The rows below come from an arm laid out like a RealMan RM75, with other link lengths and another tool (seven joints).
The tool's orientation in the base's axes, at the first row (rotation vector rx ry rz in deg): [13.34 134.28 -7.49]
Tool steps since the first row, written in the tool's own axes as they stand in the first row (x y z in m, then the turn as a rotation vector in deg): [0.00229 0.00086 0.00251 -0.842 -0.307 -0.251]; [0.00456 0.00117 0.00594 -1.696 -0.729 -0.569]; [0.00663 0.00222 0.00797 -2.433 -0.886 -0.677]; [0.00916 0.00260 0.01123 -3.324 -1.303 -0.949]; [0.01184 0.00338 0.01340 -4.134 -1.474 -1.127]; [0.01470 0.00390 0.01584 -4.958 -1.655 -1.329]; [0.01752 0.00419 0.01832 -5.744 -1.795 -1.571]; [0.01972 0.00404 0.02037 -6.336 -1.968 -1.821]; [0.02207 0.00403 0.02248 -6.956 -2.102 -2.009]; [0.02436 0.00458 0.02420 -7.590 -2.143 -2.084]
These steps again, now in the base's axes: [0.00033 0.00072 -0.00341 0.346 -0.367 0.782]; [0.00119 0.00076 -0.00745 0.630 -0.838 1.623]; [0.00138 0.00172 -0.01037 1.033 -1.068 2.226]; [0.00196 0.00188 -0.01447 1.376 -1.546 3.060]; [0.00177 0.00263 -0.01792 1.778 -1.788 3.765]; [0.00158 0.00311 -0.02168 2.171 -2.038 4.496]; [0.00140 0.00335 -0.02543 2.519 -2.237 5.228]; [0.00127 0.00315 -0.02844 2.721 -2.441 5.829]; [0.00110 0.00310 -0.03159 2.992 -2.621 6.405]; [0.00081 0.00365 -0.03444 3.371 -2.730 6.909]
